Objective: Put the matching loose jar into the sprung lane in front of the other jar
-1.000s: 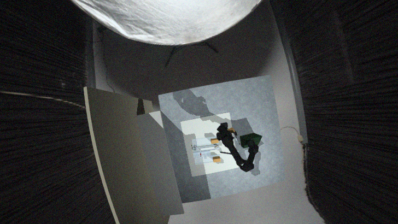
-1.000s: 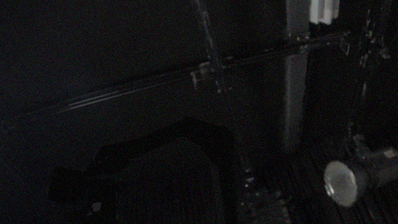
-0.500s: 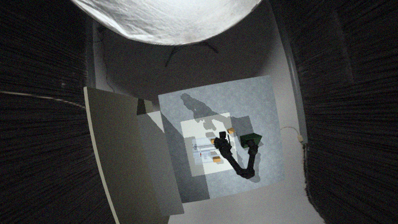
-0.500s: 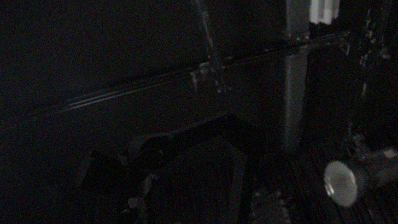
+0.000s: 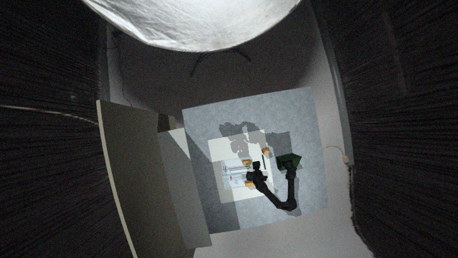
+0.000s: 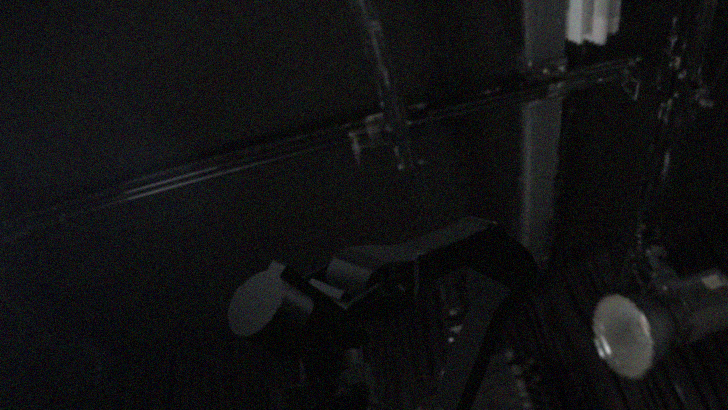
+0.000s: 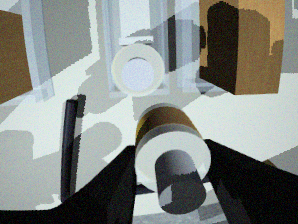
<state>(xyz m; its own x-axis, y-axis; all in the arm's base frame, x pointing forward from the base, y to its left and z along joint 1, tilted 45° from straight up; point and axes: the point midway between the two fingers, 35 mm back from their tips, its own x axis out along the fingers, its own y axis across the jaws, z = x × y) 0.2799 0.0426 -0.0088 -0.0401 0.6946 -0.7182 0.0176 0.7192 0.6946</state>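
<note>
Right now my gripper tip is 190 mm short of the clear pusher lane, 70 mm above it and 40 mm to the right of it.
</note>
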